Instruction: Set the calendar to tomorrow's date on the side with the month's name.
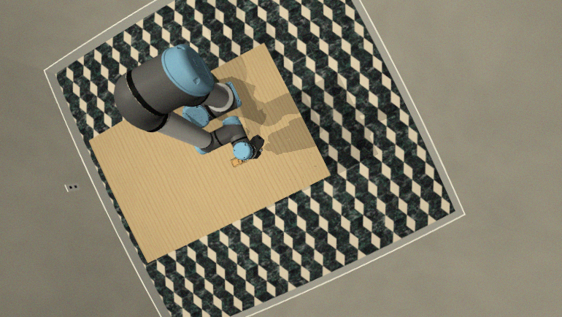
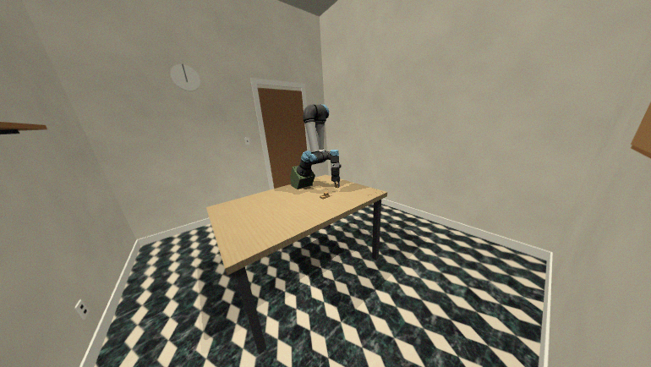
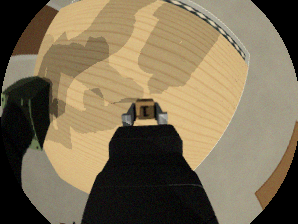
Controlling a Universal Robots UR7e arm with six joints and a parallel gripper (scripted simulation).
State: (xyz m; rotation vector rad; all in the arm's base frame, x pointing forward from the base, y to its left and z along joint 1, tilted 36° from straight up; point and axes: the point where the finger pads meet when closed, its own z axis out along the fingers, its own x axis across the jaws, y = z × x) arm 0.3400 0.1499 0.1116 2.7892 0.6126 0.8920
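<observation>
Now: hand 160 mm to the left of the wooden tray, 70 mm above it and 10 mm short of it. Also, from my hand: wooden cube (10 mm below).
</observation>
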